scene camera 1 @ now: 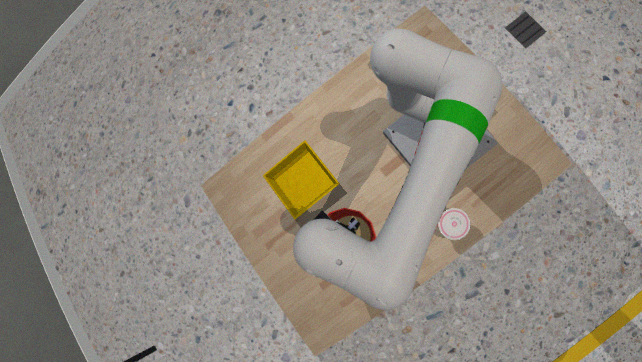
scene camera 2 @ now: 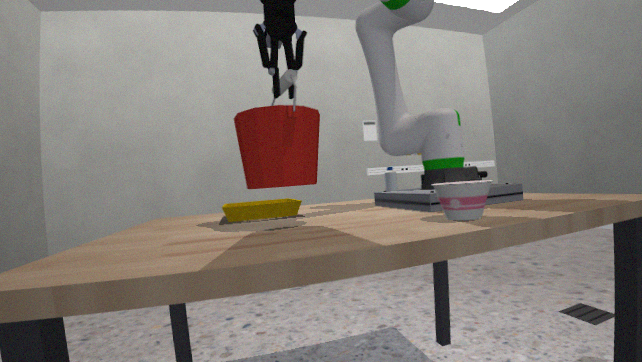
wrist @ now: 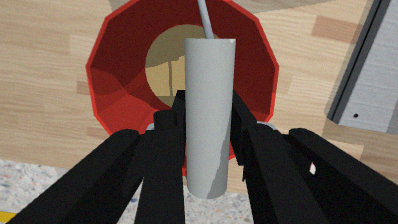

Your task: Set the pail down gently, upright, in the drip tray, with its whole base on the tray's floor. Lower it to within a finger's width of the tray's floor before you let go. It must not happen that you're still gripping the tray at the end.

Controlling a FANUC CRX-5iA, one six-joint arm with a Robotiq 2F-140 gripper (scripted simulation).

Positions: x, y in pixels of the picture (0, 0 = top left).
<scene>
yellow drip tray: scene camera 1 300, 179; scene camera 2 242, 211; not seen in the wrist view (out of frame)
</scene>
